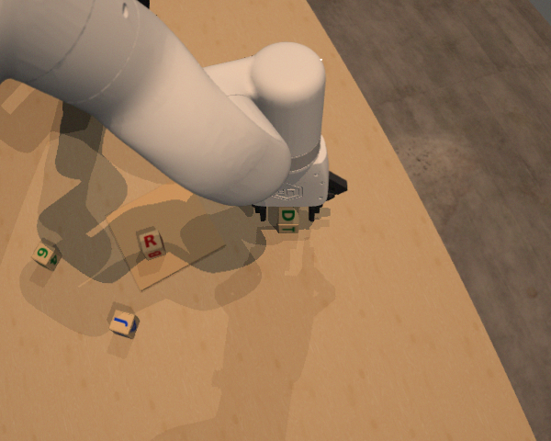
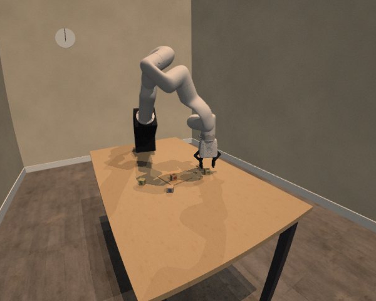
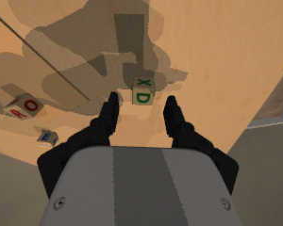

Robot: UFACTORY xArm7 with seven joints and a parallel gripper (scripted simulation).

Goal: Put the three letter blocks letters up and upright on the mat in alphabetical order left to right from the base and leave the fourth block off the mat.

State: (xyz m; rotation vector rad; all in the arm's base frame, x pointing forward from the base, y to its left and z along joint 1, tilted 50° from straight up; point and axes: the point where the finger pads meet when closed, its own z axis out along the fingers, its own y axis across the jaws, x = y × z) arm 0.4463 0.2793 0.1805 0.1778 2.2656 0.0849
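My hand is 40 mm above the green D block. The rest, counted from my hand: tan mat 190 mm to the right, 50 mm below, 20 mm behind.
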